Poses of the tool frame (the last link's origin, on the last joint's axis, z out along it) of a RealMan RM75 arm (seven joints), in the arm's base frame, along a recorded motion.
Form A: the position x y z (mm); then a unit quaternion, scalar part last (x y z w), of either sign.
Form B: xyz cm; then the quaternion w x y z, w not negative. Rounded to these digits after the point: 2 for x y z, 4 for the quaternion.
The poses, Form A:
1: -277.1 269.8 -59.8 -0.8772 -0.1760 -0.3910 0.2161
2: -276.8 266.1 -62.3 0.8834 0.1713 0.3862 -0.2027
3: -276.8 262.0 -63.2 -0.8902 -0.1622 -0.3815 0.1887
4: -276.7 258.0 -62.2 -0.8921 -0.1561 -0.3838 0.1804
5: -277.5 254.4 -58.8 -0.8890 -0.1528 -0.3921 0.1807
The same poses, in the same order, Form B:
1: -27.71 26.98 -5.98 0.2161 -0.8772 -0.1760 -0.3910
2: -27.68 26.61 -6.23 0.2027 -0.8834 -0.1713 -0.3862
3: -27.68 26.20 -6.32 0.1887 -0.8902 -0.1622 -0.3815
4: -27.67 25.80 -6.22 0.1804 -0.8921 -0.1561 -0.3838
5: -27.75 25.44 -5.88 0.1807 -0.8890 -0.1528 -0.3921
